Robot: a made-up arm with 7 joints. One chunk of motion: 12 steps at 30 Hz.
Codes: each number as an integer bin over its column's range. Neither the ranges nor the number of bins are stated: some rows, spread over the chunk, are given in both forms.
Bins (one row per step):
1: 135 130 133 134 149 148
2: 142 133 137 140 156 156
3: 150 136 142 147 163 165
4: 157 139 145 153 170 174
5: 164 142 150 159 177 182
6: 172 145 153 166 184 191
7: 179 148 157 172 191 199
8: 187 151 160 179 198 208
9: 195 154 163 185 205 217
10: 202 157 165 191 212 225
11: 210 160 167 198 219 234
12: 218 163 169 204 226 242
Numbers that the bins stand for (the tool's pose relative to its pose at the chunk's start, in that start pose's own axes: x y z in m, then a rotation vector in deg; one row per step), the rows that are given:
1: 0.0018 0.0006 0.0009 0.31 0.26 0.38
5: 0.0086 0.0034 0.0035 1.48 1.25 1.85
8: 0.0140 0.0055 0.0051 2.42 1.99 2.97
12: 0.0213 0.0084 0.0065 3.60 2.98 4.44
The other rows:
2: 0.0034 0.0013 0.0015 0.59 0.51 0.73
3: 0.0053 0.0020 0.0023 0.92 0.75 1.12
4: 0.0069 0.0027 0.0027 1.20 1.00 1.51
6: 0.0105 0.0041 0.0040 1.81 1.49 2.24
7: 0.0121 0.0048 0.0046 2.09 1.74 2.58
9: 0.0159 0.0062 0.0056 2.71 2.24 3.36
10: 0.0175 0.0069 0.0059 2.99 2.48 3.71
11: 0.0194 0.0076 0.0062 3.32 2.73 4.09

